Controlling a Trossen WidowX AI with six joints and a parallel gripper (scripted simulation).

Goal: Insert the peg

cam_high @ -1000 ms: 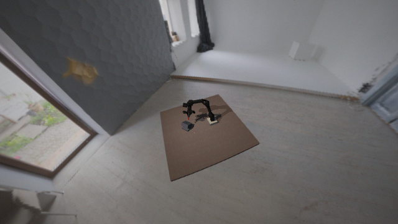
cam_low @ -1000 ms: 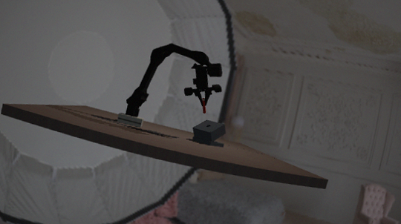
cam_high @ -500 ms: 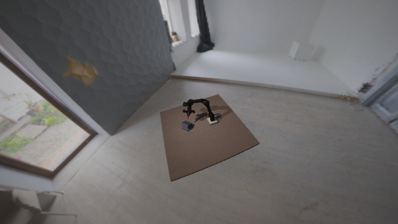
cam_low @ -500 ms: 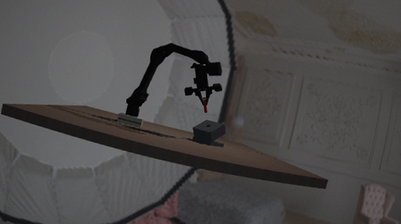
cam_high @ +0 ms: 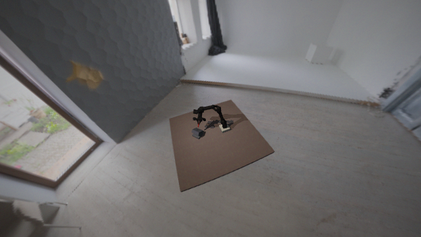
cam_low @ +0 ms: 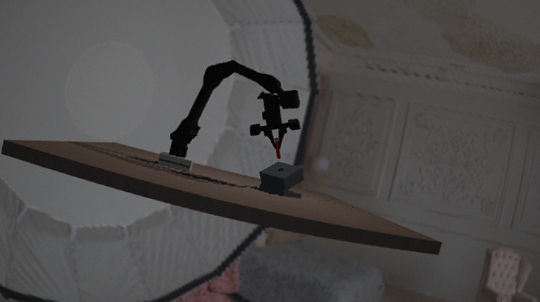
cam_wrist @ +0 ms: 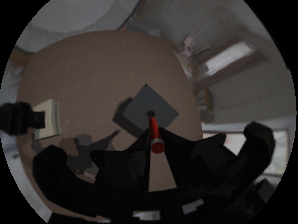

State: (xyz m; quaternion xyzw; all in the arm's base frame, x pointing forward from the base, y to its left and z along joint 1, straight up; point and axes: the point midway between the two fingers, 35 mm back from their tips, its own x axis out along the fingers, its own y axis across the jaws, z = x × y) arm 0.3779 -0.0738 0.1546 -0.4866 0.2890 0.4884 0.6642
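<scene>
Right now my gripper tip is 100 mm above the dark sloped panel, 40 mm to the right of it and 40 mm short of it. Round my gripper tip: red peg: 10 mm to the right, 10 mm behind, 10 mm above.
</scene>
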